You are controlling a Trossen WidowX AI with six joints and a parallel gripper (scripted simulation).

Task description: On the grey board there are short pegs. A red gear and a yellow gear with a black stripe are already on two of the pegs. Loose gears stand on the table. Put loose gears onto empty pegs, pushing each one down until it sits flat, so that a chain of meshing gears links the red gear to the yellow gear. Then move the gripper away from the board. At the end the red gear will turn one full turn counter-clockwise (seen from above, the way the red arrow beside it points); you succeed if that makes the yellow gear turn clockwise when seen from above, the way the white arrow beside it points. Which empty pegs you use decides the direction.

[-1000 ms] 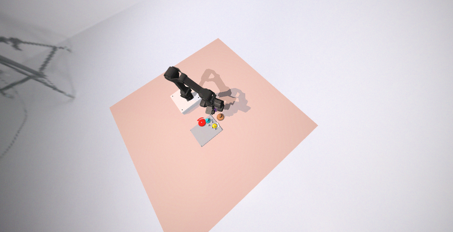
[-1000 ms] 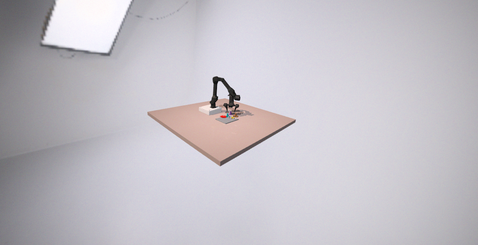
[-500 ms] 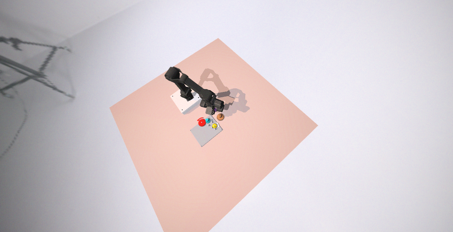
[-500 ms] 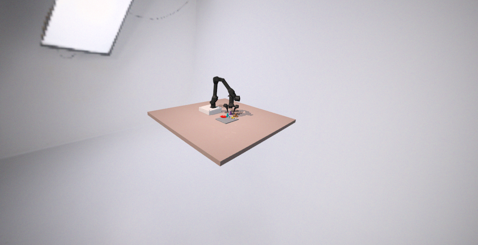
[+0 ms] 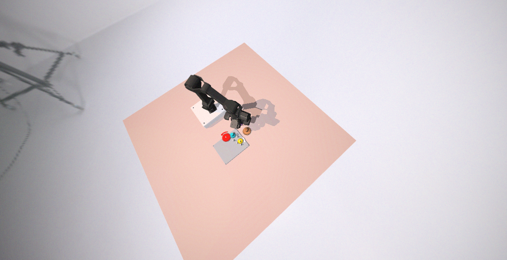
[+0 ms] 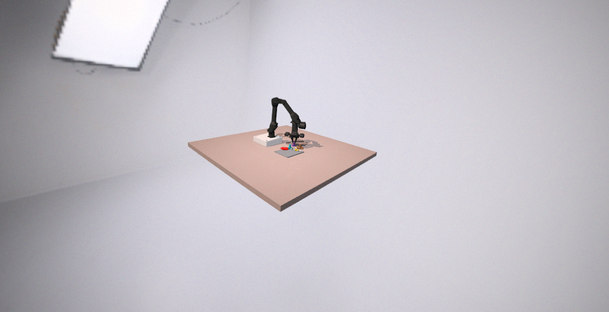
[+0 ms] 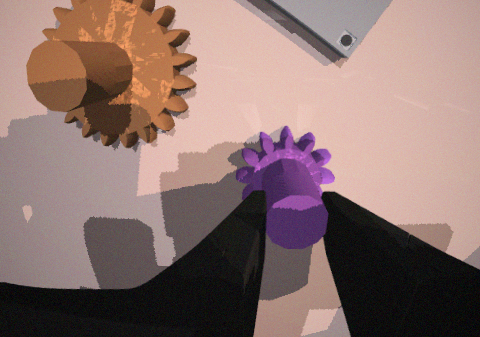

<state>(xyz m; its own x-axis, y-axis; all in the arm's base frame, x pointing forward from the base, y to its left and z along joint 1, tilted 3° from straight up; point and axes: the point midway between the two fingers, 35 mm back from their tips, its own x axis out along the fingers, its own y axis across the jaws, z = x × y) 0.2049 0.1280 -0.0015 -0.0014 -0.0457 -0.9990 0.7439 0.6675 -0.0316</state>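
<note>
Right now the teal gear is 90 mm to the right of my gripper tip and 60 mm ahead of it. Also, from my gripper tip: purple gear: 10 mm below; white arrow: 130 mm ahead, 40 mm to the right, 20 mm below; brown gear: 80 mm ahead, 10 mm to the left, 10 mm below.
</note>
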